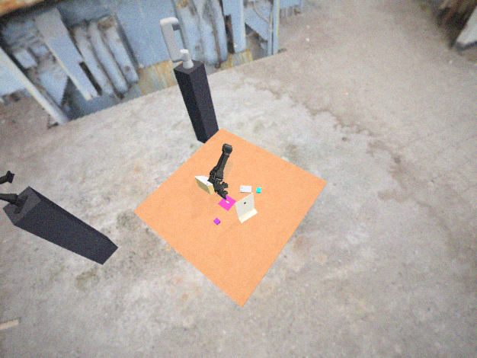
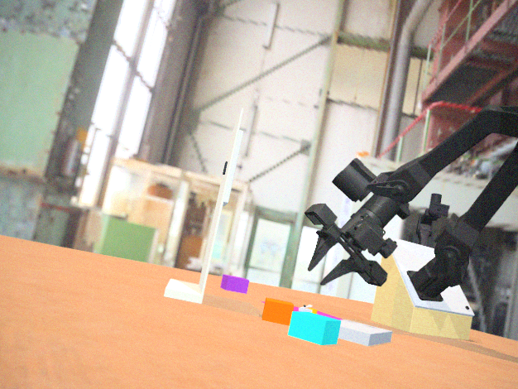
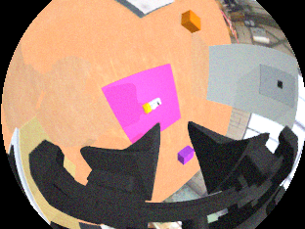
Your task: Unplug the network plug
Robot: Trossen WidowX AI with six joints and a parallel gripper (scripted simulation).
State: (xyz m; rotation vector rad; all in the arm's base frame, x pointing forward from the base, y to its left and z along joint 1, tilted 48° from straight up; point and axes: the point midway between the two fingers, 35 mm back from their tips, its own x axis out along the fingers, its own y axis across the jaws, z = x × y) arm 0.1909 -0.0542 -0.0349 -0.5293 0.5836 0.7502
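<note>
Now: the network plug 1 cm ahead of my gripper tip, 1 cm to the left of it and 6 cm below it. The rest, counted from my gripper tip: grey flat block (8 cm ahead, 21 cm to the left, 6 cm below); magenta marked square (1 cm ahead, 6 cm below); purple block (5 cm ahead, 20 cm to the right, 5 cm below).
</note>
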